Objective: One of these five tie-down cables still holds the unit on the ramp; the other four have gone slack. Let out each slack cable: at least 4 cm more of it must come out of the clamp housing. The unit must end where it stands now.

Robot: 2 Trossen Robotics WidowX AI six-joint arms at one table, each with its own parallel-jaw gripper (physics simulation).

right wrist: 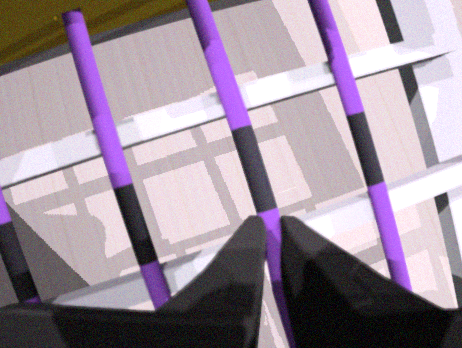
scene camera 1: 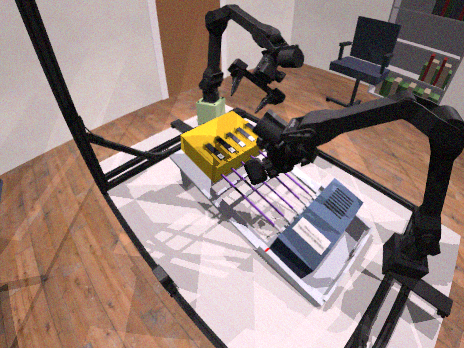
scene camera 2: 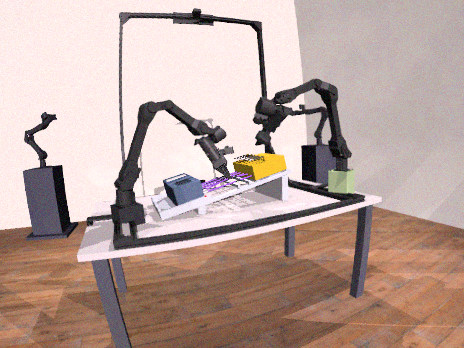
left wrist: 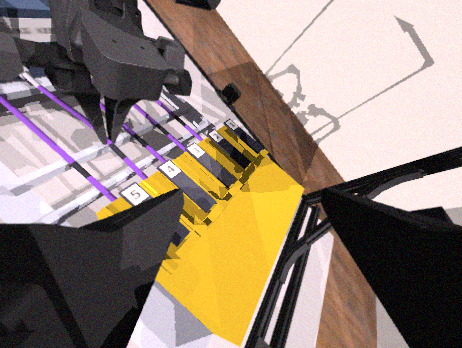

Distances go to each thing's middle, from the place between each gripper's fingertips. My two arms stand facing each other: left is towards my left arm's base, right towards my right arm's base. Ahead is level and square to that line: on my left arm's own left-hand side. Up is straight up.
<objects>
Right now my right hand is 30 mm short of the lever 5 (left wrist: 134,194), 110 mm to the right of it and 80 mm below it.
I see the lever 5 8 cm below my left hand, 3 cm to the right of it and 3 cm ahead of it.
</objects>
